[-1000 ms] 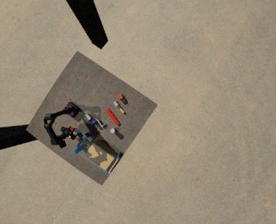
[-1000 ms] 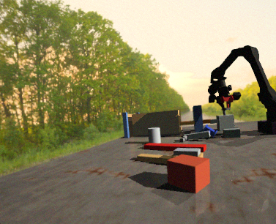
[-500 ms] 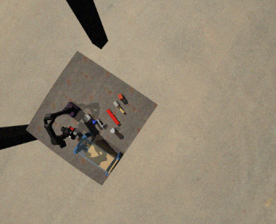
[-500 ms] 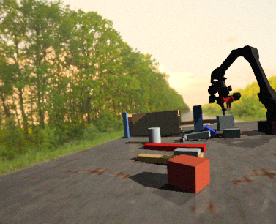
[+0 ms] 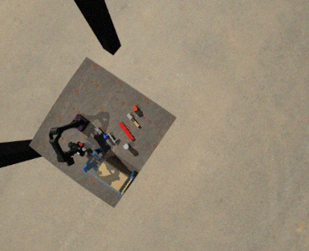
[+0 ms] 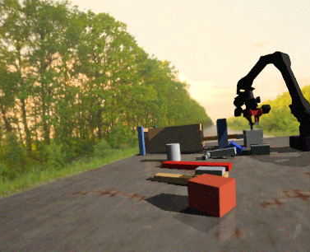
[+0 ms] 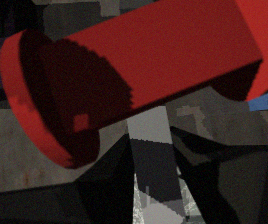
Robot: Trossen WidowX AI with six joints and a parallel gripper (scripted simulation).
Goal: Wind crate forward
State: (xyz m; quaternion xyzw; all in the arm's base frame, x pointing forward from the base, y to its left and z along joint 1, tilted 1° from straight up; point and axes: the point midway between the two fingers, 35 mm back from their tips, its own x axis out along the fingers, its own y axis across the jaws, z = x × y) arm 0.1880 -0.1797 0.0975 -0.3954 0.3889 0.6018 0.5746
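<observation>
My gripper tip is now 20 mm below the winch handle with red grip and 10 mm to the left of it. Also, from my gripper tip: dark block (190 mm to the left, 100 mm below, 30 mm ahead); then red knob (50 mm above, 30 mm to the left); then winch (80 mm to the right, 80 mm below, 10 mm behind).
</observation>
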